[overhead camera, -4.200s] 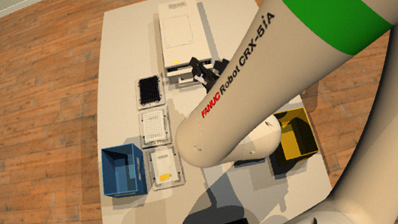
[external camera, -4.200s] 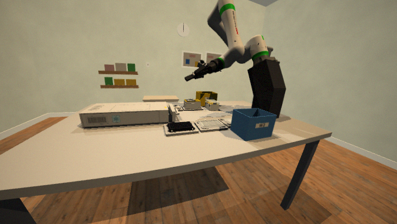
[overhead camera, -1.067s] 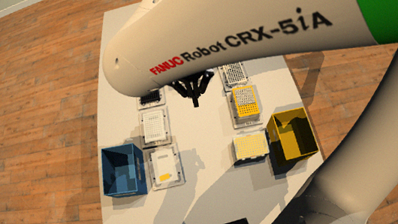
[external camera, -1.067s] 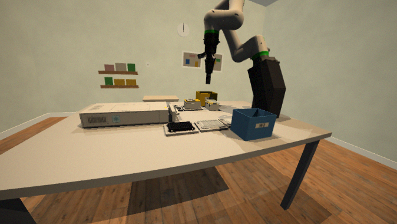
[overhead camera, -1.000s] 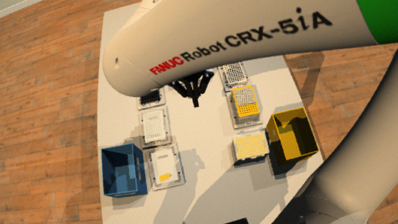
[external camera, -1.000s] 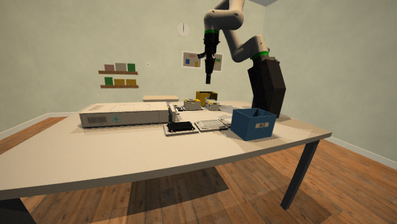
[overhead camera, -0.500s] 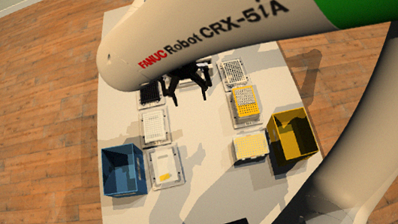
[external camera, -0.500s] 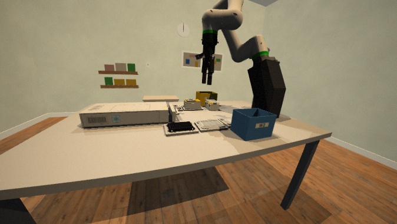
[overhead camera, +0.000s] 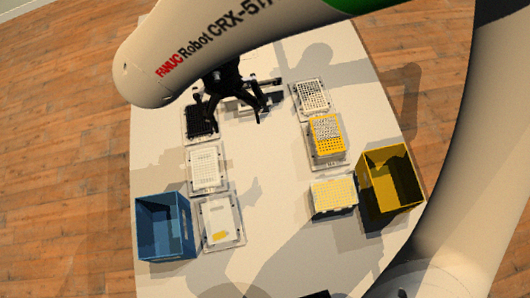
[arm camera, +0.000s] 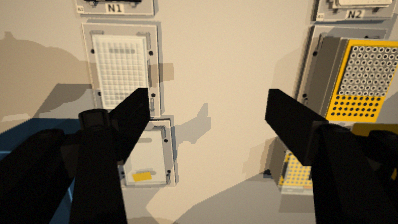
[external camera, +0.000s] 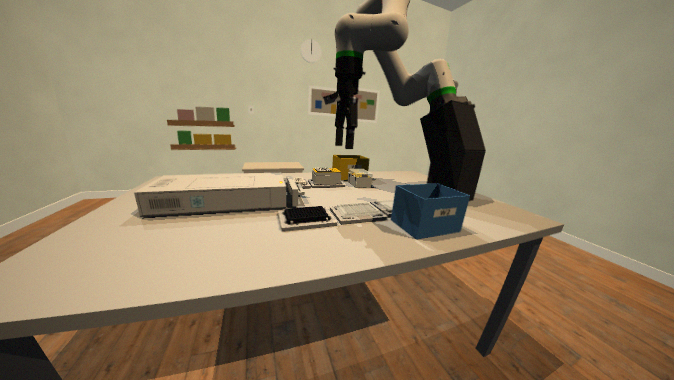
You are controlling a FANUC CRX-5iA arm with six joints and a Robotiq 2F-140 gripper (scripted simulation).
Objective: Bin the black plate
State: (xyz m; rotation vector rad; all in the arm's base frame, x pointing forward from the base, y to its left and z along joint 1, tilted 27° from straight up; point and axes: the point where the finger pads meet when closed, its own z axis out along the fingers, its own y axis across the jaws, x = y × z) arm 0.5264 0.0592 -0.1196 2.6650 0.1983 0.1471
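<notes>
The black plate lies 220 mm below my hand, 160 mm to the left of it and 150 mm ahead of it. From my hand the other things lie so: white plate (220 mm below, 140 mm to the left, 30 mm behind); lidded plate (220 mm below, 200 mm behind, 100 mm to the left); yellow rack (250 mm to the right, 180 mm below, 10 mm ahead).
</notes>
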